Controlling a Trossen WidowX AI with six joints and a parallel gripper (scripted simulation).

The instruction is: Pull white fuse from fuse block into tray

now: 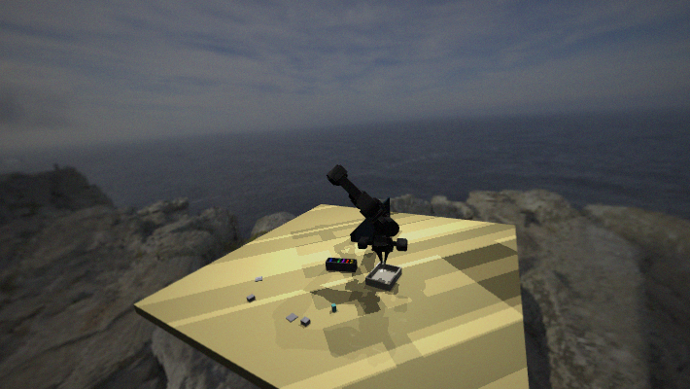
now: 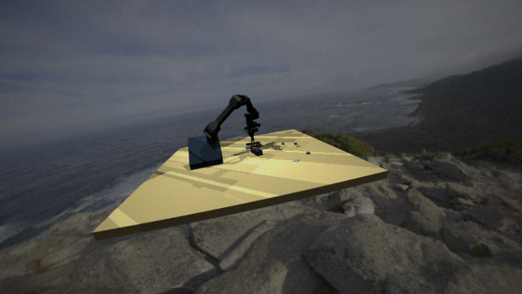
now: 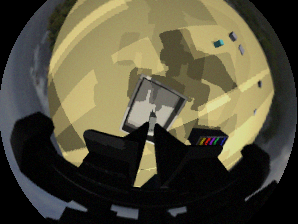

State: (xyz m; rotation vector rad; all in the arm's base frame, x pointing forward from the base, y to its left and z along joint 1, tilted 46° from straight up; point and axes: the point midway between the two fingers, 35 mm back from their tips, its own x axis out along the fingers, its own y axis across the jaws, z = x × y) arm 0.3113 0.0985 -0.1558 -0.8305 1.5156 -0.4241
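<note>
My gripper tip is now 1 cm above the white fuse. The rest, counted from my gripper tip: tray 7 cm below; teal cylinder 24 cm ahead, 9 cm to the right, 6 cm below.
</note>
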